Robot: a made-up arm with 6 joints.
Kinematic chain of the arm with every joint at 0, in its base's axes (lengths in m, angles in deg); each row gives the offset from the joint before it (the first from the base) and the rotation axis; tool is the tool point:
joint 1: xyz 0 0 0.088 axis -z
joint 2: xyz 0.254 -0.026 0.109 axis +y
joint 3: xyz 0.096 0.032 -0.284 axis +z
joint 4: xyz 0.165 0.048 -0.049 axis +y
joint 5: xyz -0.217 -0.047 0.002 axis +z
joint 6: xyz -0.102 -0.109 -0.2 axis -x
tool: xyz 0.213 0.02 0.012
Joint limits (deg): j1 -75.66..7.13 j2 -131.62..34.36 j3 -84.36..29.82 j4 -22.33..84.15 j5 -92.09..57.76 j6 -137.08..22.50
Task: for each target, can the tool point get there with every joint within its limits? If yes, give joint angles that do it. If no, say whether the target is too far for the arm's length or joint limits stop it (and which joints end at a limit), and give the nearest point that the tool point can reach.
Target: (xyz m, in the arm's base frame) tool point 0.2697 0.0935 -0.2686
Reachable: yes | joints -29.83 5.35 -47.11 24.69 21.78 -59.96
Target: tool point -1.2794 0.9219 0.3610
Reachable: no: too far | nearest point -0.0862 0.5980 0.3517 | short by 1.236 m
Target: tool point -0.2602 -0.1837 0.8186
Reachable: no: joint limits stop it (at a limit: joint 1, joint 2, joint 3, joint 4) | nearest point 0.2293 -0.1815 0.3895 | short by 0.651 m
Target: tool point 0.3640 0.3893 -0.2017
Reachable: yes | joints -56.08 -20.28 -1.51 22.55 14.48 -95.43
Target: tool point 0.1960 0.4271 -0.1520
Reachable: yes | joints -67.93 -19.28 -0.52 49.40 35.27 -69.16
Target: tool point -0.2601 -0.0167 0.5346
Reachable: no: joint limits stop it (at a limit: joint 1, joint 2, joint 5, joint 6) | nearest point -0.0586 0.1250 0.1482 | short by 0.458 m
